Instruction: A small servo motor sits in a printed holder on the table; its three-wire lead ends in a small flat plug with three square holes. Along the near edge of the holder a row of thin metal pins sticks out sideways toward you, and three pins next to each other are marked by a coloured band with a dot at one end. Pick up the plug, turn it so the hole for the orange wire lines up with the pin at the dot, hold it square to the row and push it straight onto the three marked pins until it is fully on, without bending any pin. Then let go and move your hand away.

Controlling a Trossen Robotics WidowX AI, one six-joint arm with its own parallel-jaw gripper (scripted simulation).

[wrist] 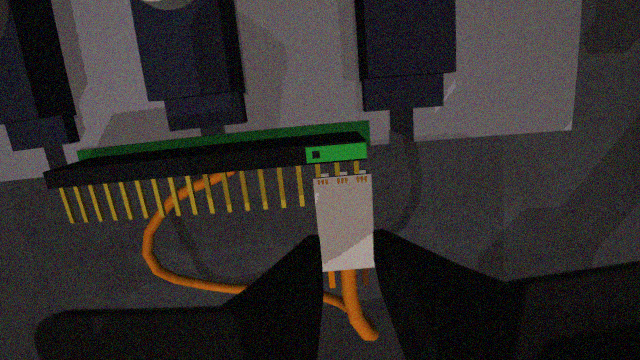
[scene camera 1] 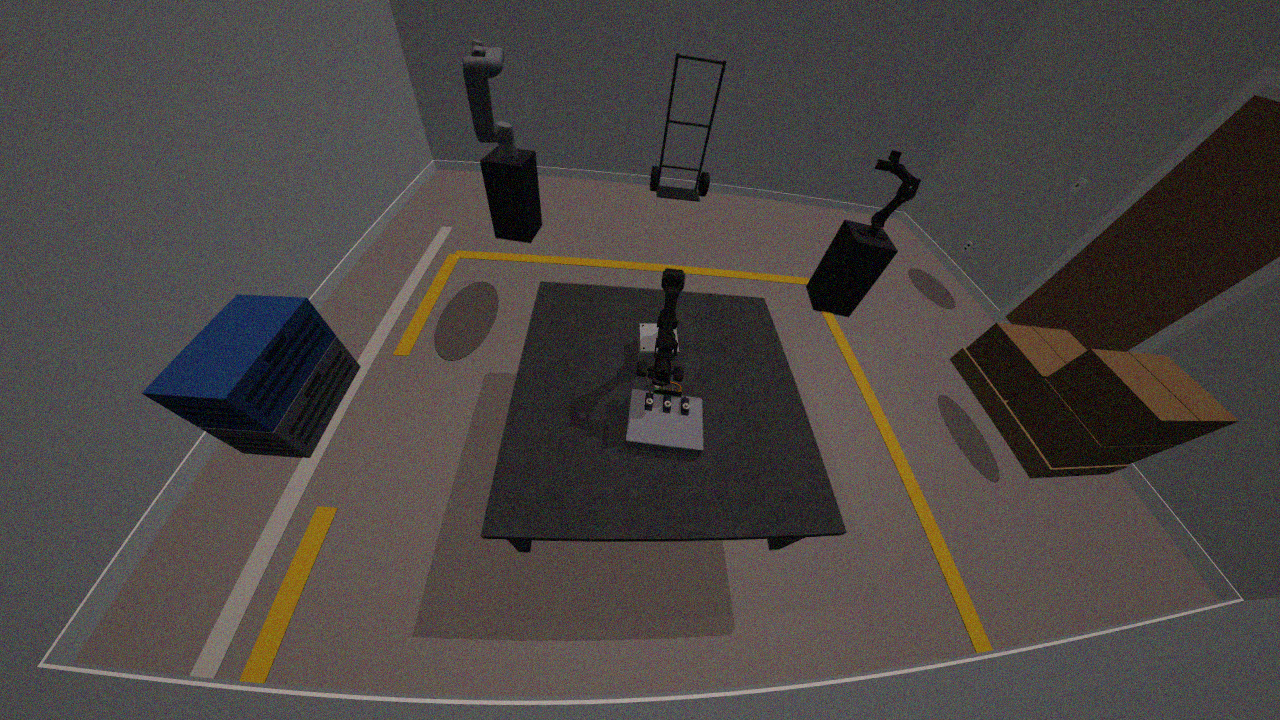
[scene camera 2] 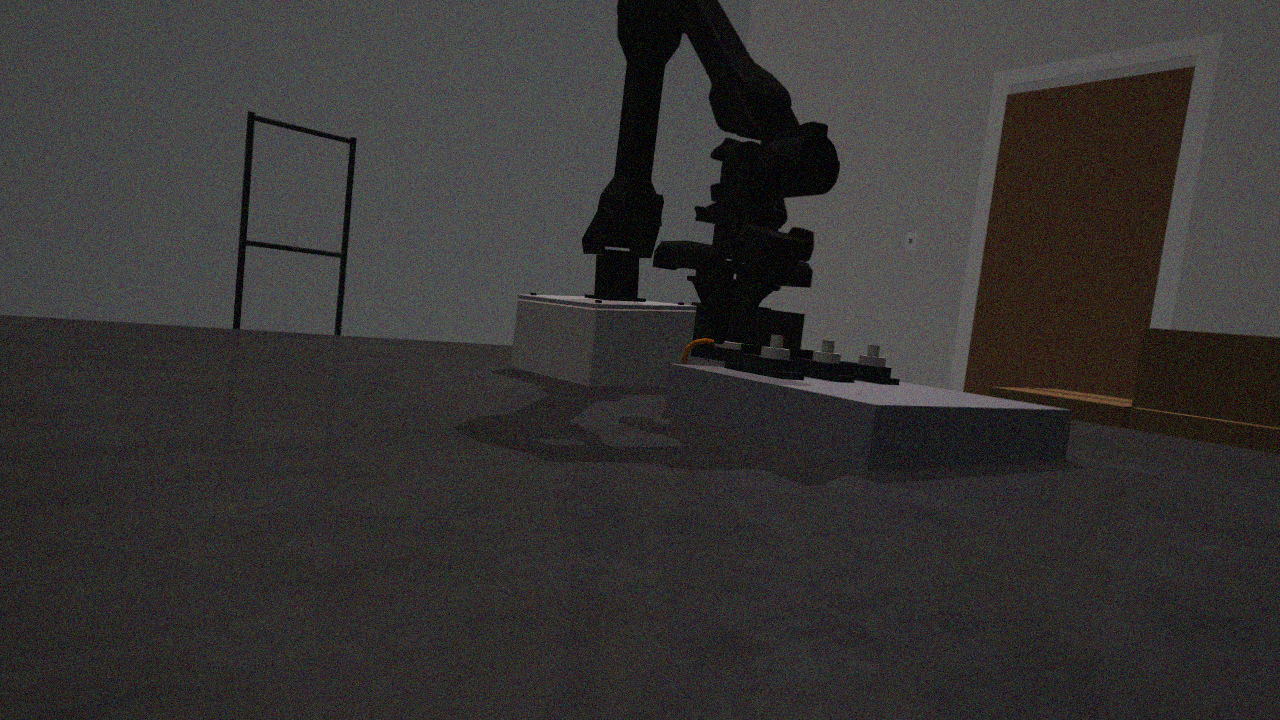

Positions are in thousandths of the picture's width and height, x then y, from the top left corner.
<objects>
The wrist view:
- my gripper: 541, 679
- green band: 548, 421
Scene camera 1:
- holder: 512, 597
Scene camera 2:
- my gripper: 568, 478
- holder: 682, 592
</objects>
